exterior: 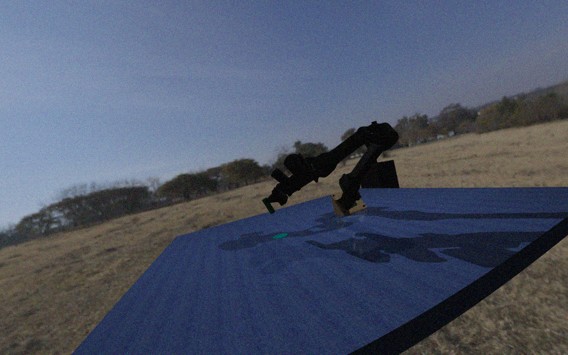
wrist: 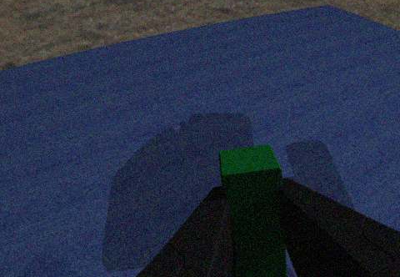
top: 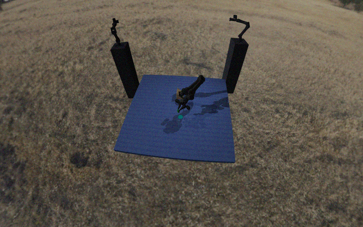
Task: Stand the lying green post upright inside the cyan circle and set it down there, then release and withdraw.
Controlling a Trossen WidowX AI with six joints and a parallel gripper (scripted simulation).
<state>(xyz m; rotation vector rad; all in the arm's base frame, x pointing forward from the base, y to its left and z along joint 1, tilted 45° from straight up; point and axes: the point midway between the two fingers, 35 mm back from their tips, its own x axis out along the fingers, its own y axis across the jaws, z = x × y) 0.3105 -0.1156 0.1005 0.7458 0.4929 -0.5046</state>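
Now: the cyan circle 2 cm behind my gripper tip, 2 cm to the left of it and 14 cm below it. Also, from my gripper tip: green post 1 cm behind, 2 cm below.
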